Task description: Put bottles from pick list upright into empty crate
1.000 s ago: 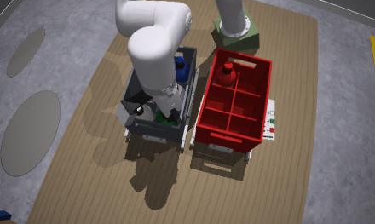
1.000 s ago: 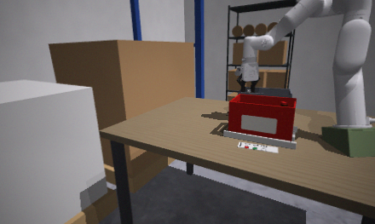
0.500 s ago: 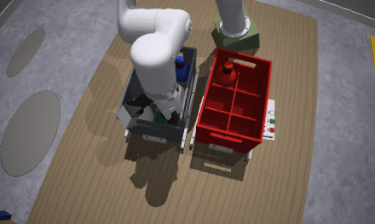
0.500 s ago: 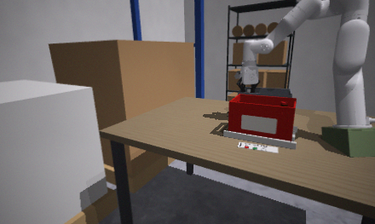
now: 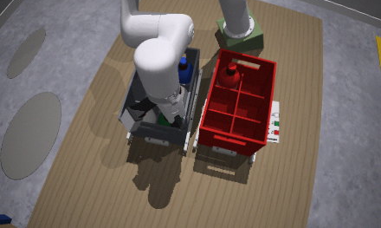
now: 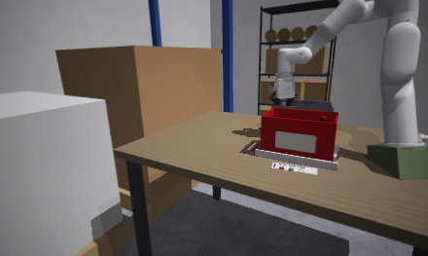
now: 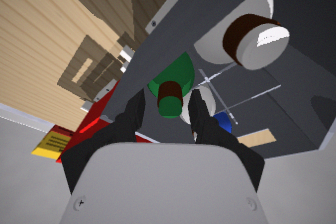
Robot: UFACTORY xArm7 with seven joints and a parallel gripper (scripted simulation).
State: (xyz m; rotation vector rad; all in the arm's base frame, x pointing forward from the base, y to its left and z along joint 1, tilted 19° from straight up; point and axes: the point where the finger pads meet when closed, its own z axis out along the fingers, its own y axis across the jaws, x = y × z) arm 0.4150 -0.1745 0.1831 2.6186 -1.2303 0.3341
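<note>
Right now my hand is 70 mm above the green bottle. The rest, counted from my hand: red crate: 80 mm behind, 200 mm to the left, 70 mm below; then blue-label bottle: 180 mm behind, 20 mm to the left, 70 mm below; then grey crate: 90 mm behind, 30 mm to the right, 70 mm below.
</note>
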